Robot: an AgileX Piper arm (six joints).
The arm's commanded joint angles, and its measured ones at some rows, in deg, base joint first. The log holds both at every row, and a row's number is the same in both.
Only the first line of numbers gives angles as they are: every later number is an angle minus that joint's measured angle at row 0.
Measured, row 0:
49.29 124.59 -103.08 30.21 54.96 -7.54
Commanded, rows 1 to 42:
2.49 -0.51 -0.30 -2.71 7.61 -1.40
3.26 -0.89 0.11 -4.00 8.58 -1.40
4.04 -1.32 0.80 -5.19 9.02 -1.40
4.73 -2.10 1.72 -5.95 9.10 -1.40
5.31 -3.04 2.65 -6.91 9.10 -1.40
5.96 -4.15 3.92 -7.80 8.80 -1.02
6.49 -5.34 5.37 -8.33 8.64 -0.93
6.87 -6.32 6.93 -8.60 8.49 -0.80
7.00 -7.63 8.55 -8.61 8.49 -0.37
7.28 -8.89 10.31 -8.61 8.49 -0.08
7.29 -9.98 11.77 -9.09 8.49 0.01
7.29 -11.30 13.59 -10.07 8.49 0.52
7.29 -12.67 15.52 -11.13 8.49 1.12
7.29 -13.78 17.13 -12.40 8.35 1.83
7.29 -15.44 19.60 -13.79 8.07 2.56
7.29 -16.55 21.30 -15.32 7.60 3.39
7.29 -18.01 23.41 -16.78 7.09 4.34
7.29 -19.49 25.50 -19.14 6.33 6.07
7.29 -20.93 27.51 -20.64 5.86 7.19
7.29 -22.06 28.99 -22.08 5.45 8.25
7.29 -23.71 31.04 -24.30 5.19 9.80
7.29 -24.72 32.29 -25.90 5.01 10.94
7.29 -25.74 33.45 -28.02 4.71 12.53
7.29 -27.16 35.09 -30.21 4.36 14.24
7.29 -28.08 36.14 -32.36 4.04 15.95
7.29 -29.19 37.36 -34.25 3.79 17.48
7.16 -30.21 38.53 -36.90 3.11 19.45
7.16 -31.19 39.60 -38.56 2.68 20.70
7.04 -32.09 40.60 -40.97 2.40 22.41
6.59 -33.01 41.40 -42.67 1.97 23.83
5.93 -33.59 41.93 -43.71 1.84 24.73
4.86 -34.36 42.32 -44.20 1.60 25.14
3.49 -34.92 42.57 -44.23 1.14 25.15
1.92 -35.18 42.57 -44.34 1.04 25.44
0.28 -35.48 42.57 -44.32 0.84 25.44
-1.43 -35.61 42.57 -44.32 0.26 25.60
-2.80 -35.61 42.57 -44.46 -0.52 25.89
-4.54 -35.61 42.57 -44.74 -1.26 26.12
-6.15 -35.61 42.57 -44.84 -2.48 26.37
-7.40 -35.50 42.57 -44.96 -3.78 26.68
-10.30 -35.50 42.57 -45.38 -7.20 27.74
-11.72 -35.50 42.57 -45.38 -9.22 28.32
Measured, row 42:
-6.75 -35.08 42.14 -44.25 -2.80 26.53
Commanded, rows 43 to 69:
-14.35 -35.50 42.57 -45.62 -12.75 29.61
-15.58 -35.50 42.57 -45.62 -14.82 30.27
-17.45 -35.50 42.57 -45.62 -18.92 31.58
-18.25 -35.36 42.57 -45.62 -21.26 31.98
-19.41 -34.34 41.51 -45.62 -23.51 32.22
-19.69 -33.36 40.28 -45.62 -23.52 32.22
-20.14 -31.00 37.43 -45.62 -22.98 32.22
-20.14 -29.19 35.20 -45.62 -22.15 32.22
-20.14 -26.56 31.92 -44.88 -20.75 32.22
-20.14 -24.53 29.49 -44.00 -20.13 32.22
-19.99 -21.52 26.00 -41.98 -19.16 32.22
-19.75 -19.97 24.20 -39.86 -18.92 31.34
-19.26 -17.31 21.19 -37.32 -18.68 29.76
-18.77 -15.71 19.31 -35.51 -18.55 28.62
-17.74 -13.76 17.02 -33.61 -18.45 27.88
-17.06 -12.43 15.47 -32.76 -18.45 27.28
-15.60 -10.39 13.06 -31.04 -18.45 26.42
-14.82 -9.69 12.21 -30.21 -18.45 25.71
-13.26 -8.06 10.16 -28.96 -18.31 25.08
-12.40 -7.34 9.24 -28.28 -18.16 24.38
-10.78 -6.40 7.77 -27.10 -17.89 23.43
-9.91 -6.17 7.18 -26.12 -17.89 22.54
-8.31 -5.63 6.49 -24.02 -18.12 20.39
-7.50 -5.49 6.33 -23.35 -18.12 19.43
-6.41 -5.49 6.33 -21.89 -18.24 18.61
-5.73 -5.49 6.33 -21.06 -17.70 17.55
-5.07 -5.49 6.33 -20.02 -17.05 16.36
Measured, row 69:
-7.20 -5.36 6.84 -23.44 -18.13 20.27
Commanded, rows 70 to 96:
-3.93 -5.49 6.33 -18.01 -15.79 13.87
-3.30 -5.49 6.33 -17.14 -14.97 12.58
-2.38 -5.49 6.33 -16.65 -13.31 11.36
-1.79 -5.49 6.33 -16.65 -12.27 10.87
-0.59 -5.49 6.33 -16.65 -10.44 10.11
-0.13 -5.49 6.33 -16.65 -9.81 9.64
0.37 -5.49 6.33 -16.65 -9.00 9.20
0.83 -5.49 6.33 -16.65 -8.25 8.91
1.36 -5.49 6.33 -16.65 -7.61 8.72
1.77 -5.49 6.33 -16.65 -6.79 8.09
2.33 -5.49 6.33 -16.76 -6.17 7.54
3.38 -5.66 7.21 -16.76 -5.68 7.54
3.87 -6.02 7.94 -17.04 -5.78 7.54
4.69 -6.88 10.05 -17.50 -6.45 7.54
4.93 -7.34 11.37 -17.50 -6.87 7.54
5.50 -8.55 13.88 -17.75 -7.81 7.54
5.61 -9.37 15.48 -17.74 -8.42 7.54
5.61 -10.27 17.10 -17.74 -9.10 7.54
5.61 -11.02 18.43 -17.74 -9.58 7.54
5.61 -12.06 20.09 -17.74 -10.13 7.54
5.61 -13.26 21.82 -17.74 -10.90 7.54
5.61 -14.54 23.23 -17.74 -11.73 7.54
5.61 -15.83 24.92 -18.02 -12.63 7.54
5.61 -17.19 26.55 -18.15 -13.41 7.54
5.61 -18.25 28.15 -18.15 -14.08 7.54
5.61 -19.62 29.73 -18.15 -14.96 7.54
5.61 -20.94 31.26 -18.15 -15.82 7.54
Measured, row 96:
5.51 -15.86 25.87 -17.39 -12.18 8.18
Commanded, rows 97 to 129:
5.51 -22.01 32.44 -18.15 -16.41 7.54
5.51 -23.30 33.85 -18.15 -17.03 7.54
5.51 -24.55 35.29 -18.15 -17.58 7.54
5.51 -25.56 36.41 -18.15 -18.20 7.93
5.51 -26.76 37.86 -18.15 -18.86 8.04
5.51 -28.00 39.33 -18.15 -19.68 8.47
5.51 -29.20 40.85 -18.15 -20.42 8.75
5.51 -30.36 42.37 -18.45 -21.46 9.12
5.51 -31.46 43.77 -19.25 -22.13 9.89
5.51 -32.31 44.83 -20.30 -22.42 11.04
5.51 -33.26 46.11 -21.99 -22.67 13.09
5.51 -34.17 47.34 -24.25 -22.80 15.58
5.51 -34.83 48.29 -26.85 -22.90 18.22
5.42 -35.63 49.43 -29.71 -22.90 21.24
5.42 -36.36 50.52 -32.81 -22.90 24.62
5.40 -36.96 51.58 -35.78 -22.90 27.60
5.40 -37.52 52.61 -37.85 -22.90 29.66
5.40 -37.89 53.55 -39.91 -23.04 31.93
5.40 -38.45 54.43 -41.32 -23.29 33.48
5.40 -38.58 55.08 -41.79 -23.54 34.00
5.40 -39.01 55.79 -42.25 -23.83 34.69
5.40 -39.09 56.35 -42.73 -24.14 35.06
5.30 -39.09 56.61 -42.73 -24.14 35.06
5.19 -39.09 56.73 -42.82 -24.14 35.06
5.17 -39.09 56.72 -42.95 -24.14 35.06
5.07 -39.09 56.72 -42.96 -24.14 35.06
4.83 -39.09 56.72 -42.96 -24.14 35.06
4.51 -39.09 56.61 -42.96 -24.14 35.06
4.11 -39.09 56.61 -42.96 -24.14 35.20
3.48 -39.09 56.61 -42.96 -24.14 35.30
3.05 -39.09 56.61 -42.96 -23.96 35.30
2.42 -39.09 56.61 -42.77 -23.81 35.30
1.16 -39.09 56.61 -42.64 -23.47 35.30
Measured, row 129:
3.93 -38.51 56.34 -42.40 -23.49 34.91
